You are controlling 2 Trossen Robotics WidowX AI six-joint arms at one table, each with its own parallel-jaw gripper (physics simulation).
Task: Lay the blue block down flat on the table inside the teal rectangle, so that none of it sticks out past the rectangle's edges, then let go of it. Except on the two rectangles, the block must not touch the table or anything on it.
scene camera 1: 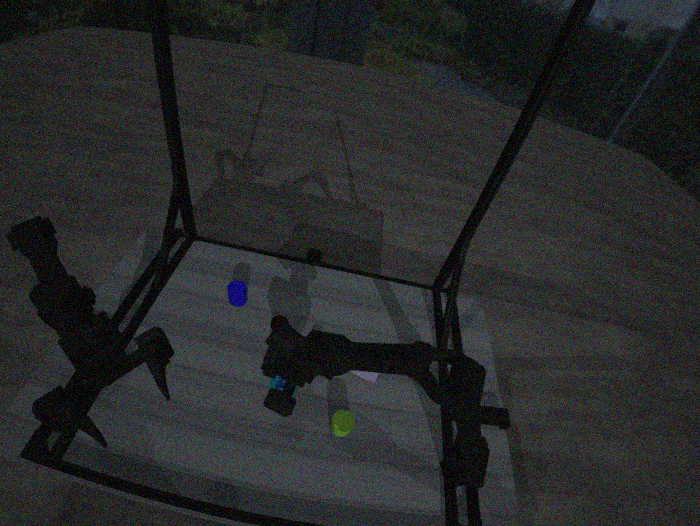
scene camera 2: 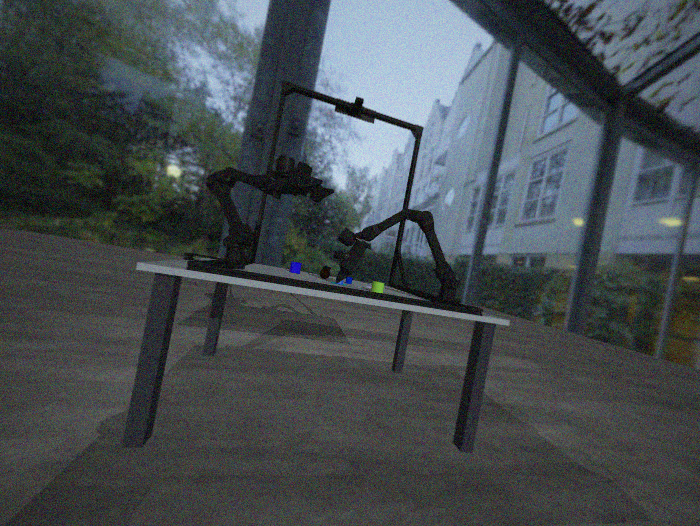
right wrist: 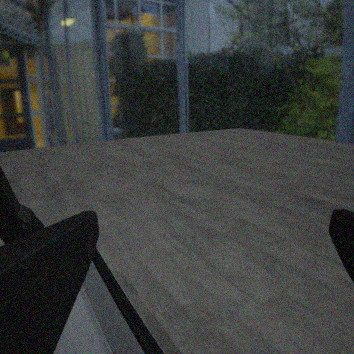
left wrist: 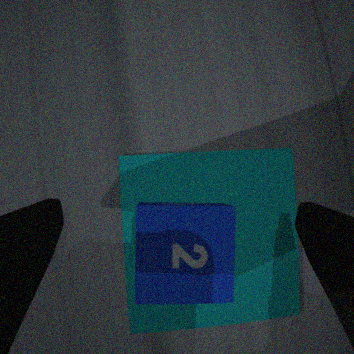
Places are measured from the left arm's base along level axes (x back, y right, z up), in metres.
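Pixels of known places: left gripper, fingertip midpoint: (scene camera 1: 279,381) (scene camera 2: 336,281) (left wrist: 181,212); right gripper, fingertip midpoint: (scene camera 1: 137,421) (scene camera 2: 328,186) (right wrist: 214,222); left arm's base at its link origin: (scene camera 1: 458,470) (scene camera 2: 446,300); right arm's base at its link origin: (scene camera 2: 233,262).
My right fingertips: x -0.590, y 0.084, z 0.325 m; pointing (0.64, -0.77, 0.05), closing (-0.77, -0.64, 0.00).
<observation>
For each thing: its middle in the pictures, then the offset to it from my right fingertips. "pt": a spot on its surface instead.
- blue block at the middle of its body: (left wrist: 182,248) (scene camera 1: 284,383) dx +0.209, dy +0.188, dz -0.335 m
- teal rectangle at a spot on its surface: (left wrist: 265,185) pt dx +0.204, dy +0.228, dz -0.343 m
- blue cylinder at the middle of its body: (scene camera 1: 237,293) (scene camera 2: 295,267) dx +0.087, dy +0.462, dz -0.318 m
- yellow-green cylinder at the middle of its body: (scene camera 1: 341,423) (scene camera 2: 377,287) dx +0.334, dy +0.069, dz -0.323 m
- lilac rectangle at a spot on its surface: (scene camera 1: 366,375) pt dx +0.426, dy +0.194, dz -0.343 m
- dark brown object at the middle of its body: (scene camera 1: 279,324) (scene camera 2: 324,273) dx +0.206, dy +0.352, dz -0.320 m
- small blue object at the middle of its body: (scene camera 2: 349,280) dx +0.309, dy +0.279, dz -0.329 m
The blue block (left wrist: 165,220), marked with a 2, lies flat on the teal rectangle (left wrist: 265,185) (scene camera 1: 273,386). In the left wrist view teal shows on all four sides of it, with the narrowest strip at its left. My left gripper (left wrist: 181,212) (scene camera 2: 340,278) is open and low over the rectangle, one finger on each side of the block and apart from it. In scene camera 1 the left arm hides much of the block and rectangle. My right gripper (right wrist: 214,222) (scene camera 1: 136,421) is open and empty, raised high at the left of the picture.
A blue cylinder (scene camera 1: 237,293) (scene camera 2: 295,268) stands at the back left. A yellow-green cylinder (scene camera 1: 342,423) (scene camera 2: 378,287) stands right of the teal rectangle. A lilac rectangle (scene camera 1: 366,375) shows partly behind the left arm. A dark brown object (scene camera 2: 325,272) and a small blue object (scene camera 2: 348,280) stand near the left gripper.
</observation>
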